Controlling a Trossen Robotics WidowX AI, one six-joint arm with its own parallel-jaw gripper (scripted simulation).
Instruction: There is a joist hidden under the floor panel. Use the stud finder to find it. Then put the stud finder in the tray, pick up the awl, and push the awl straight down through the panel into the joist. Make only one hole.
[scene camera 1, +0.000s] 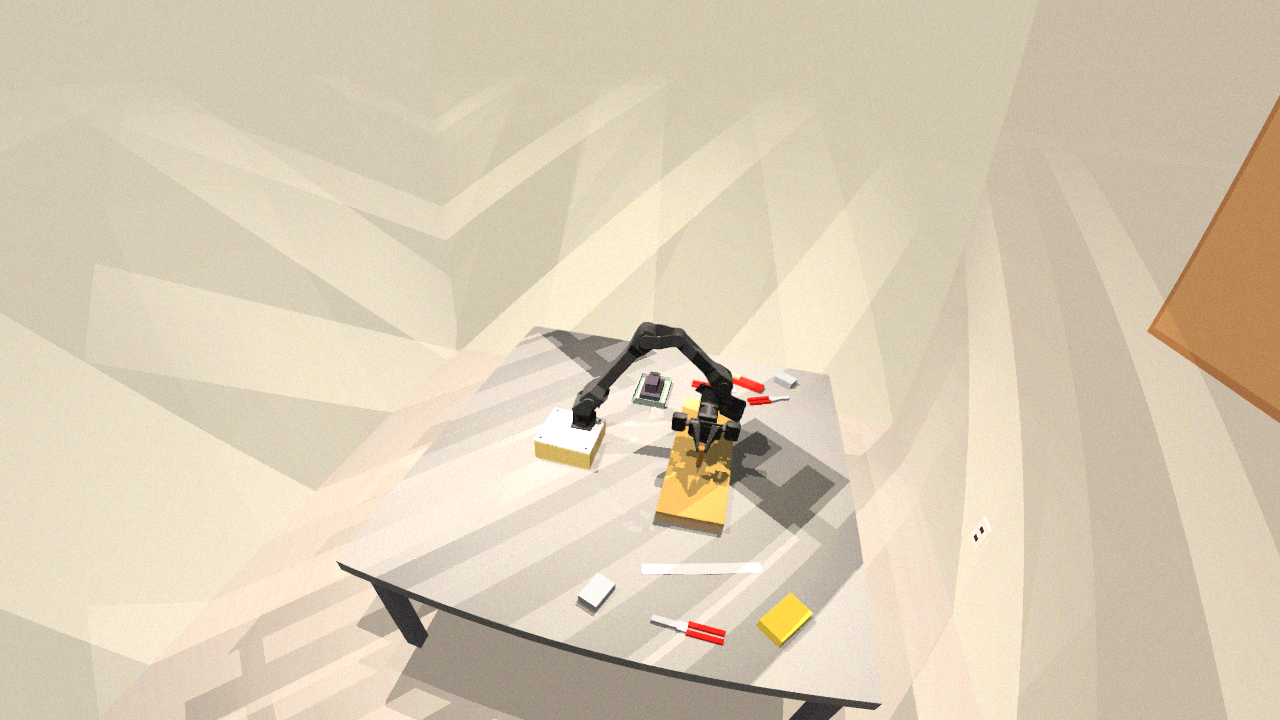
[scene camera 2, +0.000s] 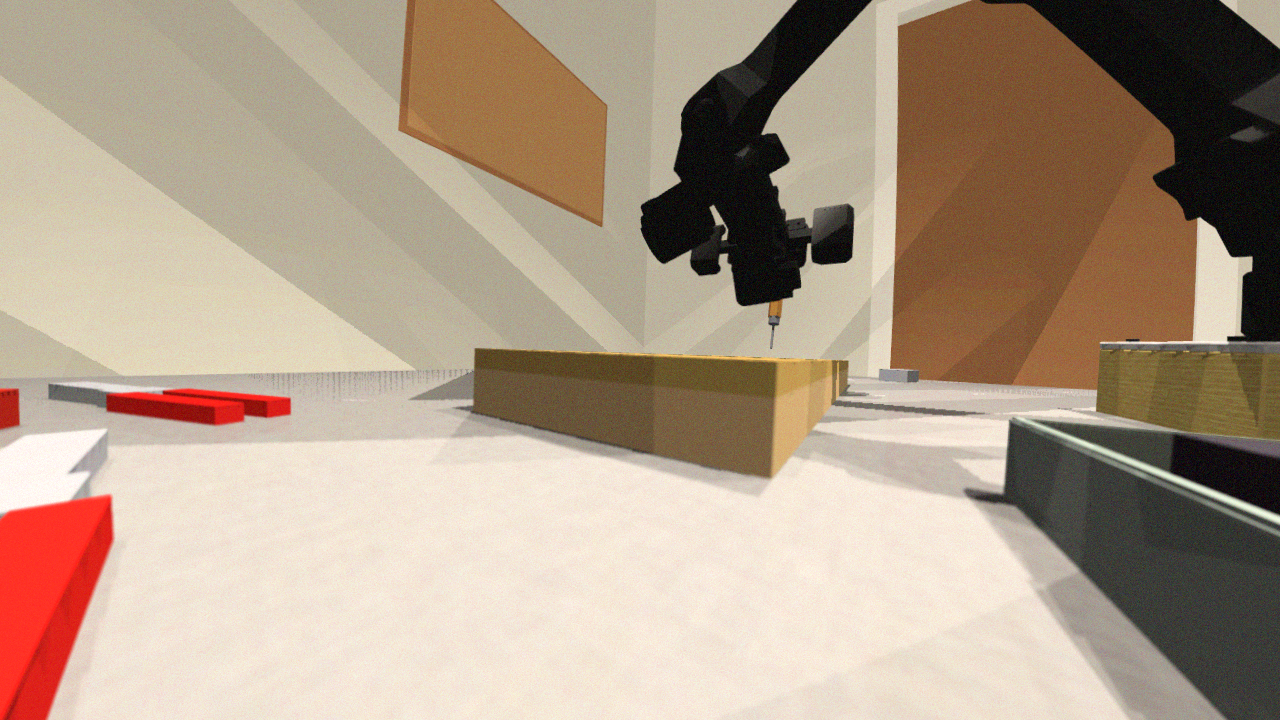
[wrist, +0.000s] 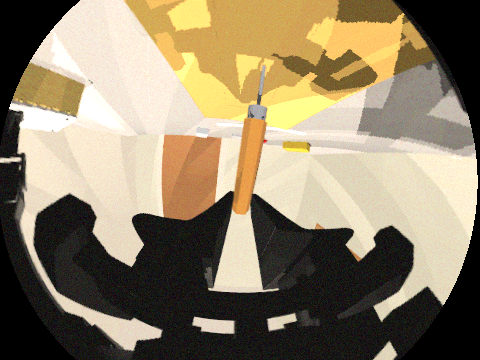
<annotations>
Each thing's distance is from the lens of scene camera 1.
my gripper (scene camera 1: 701, 451): 125 cm
red-handled tool (scene camera 1: 680, 626): 111 cm
white strip (scene camera 1: 723, 568): 121 cm
</annotations>
